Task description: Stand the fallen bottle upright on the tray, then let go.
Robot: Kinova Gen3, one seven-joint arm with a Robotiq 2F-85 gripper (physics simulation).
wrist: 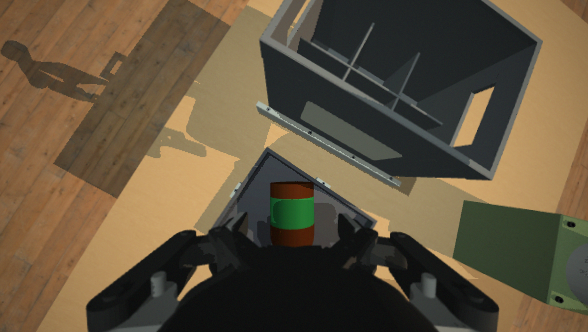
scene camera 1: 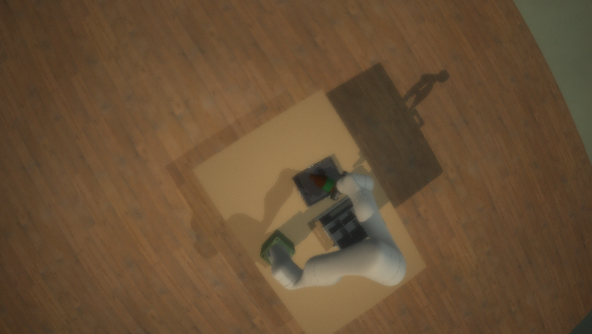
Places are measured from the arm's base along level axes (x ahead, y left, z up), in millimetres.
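Pixels of known places: gripper, fingertip midpoint: [wrist: 293, 222]; arm's base at its link origin: [scene camera 1: 277, 253].
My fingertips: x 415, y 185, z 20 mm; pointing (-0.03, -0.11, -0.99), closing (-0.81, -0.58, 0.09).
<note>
Ahead of a thing's pixels: the offset from my fingertips to its middle. "spot": to the spot under its first point.
The bottle @[dz -121, dx -37, dy +31 mm] [scene camera 1: 319, 180] [wrist: 292, 212], brown with a green label band, appears to lie on its side in the dark tray [scene camera 1: 306, 193] [wrist: 254, 192]. In the scene view its neck points up-left and the label end is nearest the gripper. In the wrist view its base edge is at the top and its neck is hidden behind the gripper body. My gripper [scene camera 1: 338, 185] [wrist: 293, 222] is open and empty. Its two fingertips stand apart on either side of the bottle in the wrist view. The exact height between the fingers and the bottle cannot be told.
A dark divided crate @[spot: dz -40, dx +97, dy -121 mm] [wrist: 285, 85] stands beside the tray, with a light metal strip @[spot: dz -133, dx -11, dy -130 mm] [wrist: 332, 145] at the foot of its near side. A green block [scene camera 1: 286, 242] [wrist: 500, 245] stands at the arm's base. The arm bends over the table beside the crate.
</note>
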